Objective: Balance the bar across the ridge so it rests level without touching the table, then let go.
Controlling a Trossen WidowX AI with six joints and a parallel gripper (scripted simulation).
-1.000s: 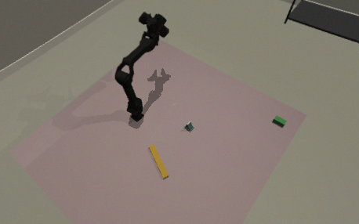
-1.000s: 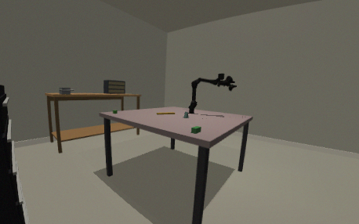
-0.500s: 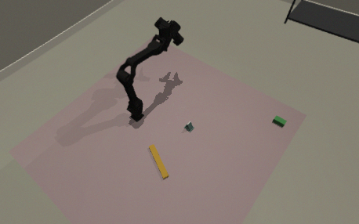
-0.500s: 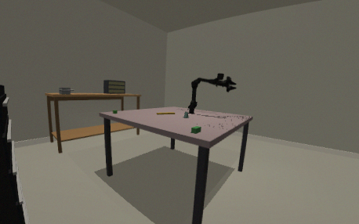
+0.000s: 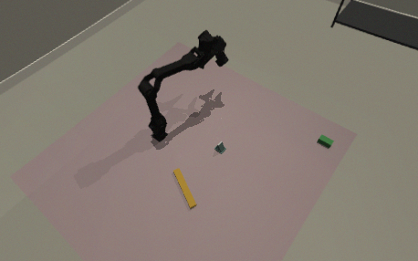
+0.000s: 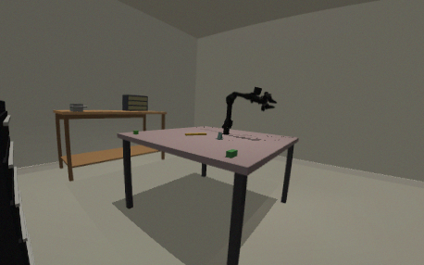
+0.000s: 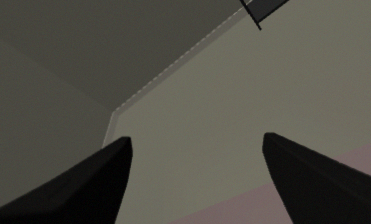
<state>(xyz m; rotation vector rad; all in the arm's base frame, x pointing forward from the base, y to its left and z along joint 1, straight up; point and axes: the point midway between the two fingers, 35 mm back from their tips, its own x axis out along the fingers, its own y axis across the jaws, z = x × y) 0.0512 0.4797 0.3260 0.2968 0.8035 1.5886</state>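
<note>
Right now the yellow bar is 650 mm to the right of my gripper tip, 310 mm below it and 270 mm ahead of it. Also, from my gripper tip: small green block: 1010 mm to the right, 700 mm ahead, 300 mm below.
</note>
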